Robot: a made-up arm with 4 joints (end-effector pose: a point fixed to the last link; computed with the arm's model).
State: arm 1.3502 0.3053 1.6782 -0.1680
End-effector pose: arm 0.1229 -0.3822 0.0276 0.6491 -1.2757 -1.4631
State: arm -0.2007 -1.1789 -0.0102 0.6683
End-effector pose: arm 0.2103 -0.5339 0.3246 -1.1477 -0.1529 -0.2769
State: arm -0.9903 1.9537 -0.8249 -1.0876
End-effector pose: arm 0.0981 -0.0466 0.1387 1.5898 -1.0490 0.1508
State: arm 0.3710 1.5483 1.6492 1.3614
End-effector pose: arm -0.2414 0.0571 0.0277 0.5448 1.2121 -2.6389
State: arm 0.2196 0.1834 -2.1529 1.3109
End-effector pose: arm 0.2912 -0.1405 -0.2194 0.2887 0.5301 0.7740
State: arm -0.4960 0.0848 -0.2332 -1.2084
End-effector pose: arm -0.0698 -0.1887 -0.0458 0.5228 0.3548 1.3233
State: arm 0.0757 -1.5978 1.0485 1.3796
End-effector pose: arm -0.2261 -0.4235 0.4127 -0.7580 -2.0909 -1.1405
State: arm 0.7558 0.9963 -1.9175 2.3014
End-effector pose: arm 0.4595 -0.0571 -0.0284 0.7982 0.1625 0.0897
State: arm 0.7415 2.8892 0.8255 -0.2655
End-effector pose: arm 0.0373 0.0349 0.2822 2.5324 0.2840 0.1786
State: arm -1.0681 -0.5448 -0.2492 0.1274
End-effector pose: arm 0.0156 -0.5006 -0.0907 -0.3292 1.1701 0.3920
